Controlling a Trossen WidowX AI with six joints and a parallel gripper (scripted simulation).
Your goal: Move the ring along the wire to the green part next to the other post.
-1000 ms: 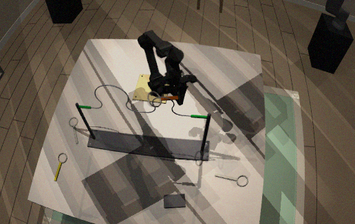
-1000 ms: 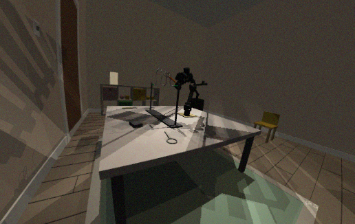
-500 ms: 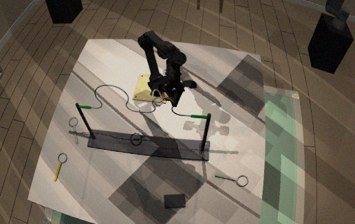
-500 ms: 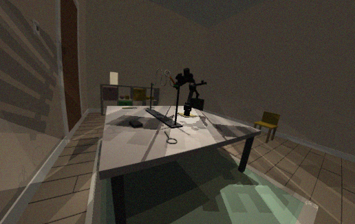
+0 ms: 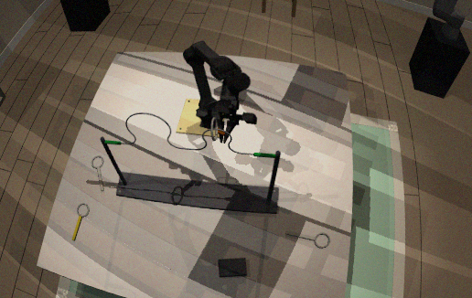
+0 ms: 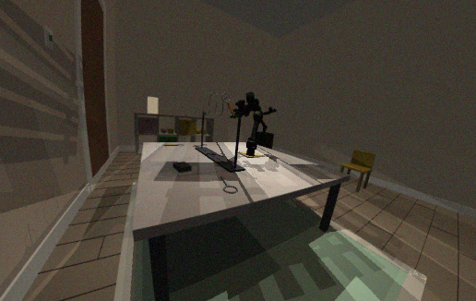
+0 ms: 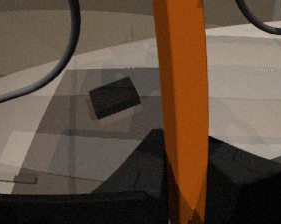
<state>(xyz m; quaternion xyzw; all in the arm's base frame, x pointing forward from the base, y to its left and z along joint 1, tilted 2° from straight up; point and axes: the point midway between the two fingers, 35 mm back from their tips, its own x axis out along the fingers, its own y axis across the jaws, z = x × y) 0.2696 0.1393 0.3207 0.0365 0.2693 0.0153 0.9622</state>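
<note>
Now: gripper tip 9 cm below the orange-handled ring, 2 cm short of it and 1 cm to the left of it. Round my gripper tip: yellow-handled ring 58 cm to the right, 31 cm below, 31 cm ahead; then dark block 33 cm ahead, 31 cm below, 10 cm to the left.
</note>
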